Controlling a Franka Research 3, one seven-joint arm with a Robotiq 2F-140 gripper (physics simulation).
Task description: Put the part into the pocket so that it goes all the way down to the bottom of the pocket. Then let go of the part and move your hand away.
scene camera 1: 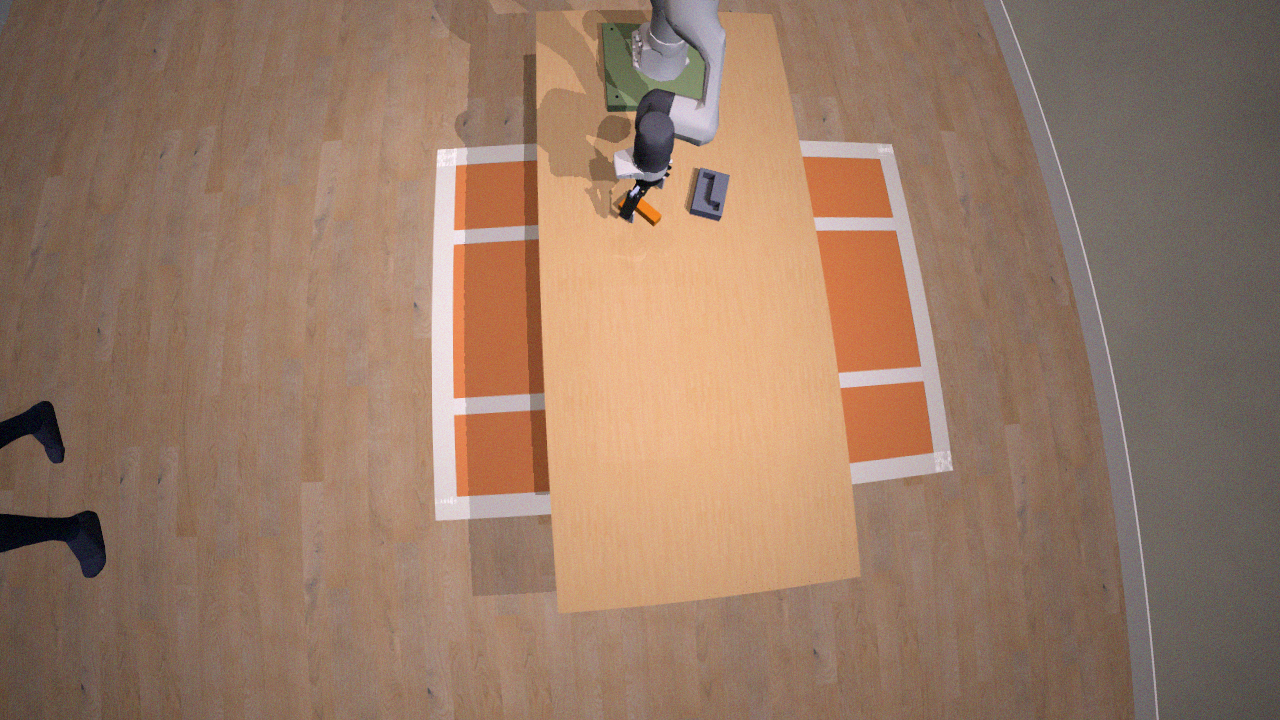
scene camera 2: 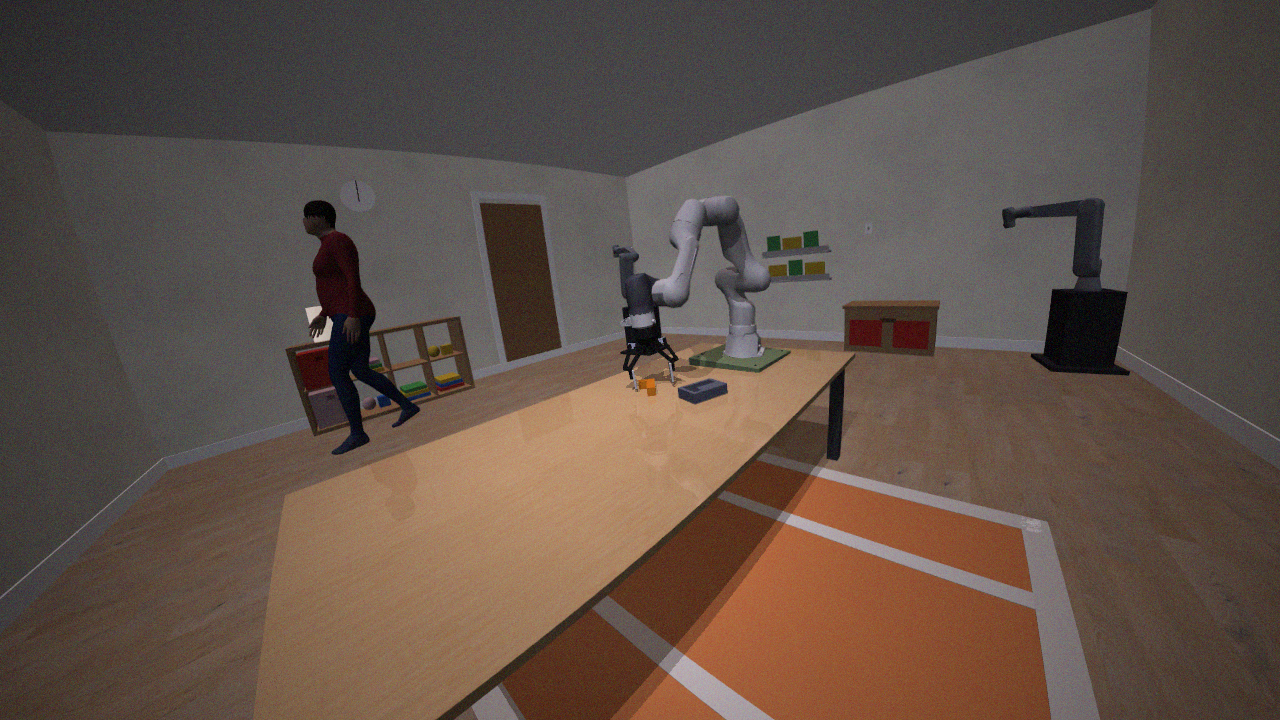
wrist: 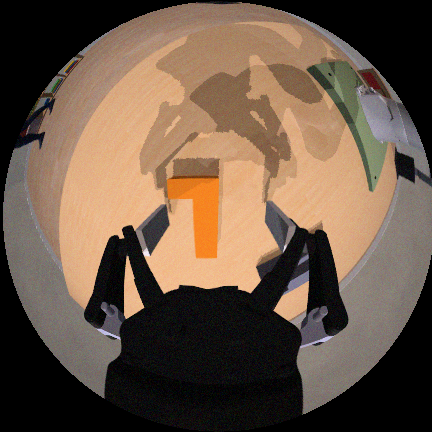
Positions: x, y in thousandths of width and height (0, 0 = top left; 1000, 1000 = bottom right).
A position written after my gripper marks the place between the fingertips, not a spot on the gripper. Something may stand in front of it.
My gripper shows in scene camera 1 (503, 281), in scene camera 2 (511, 534) and in the wrist view (499, 492).
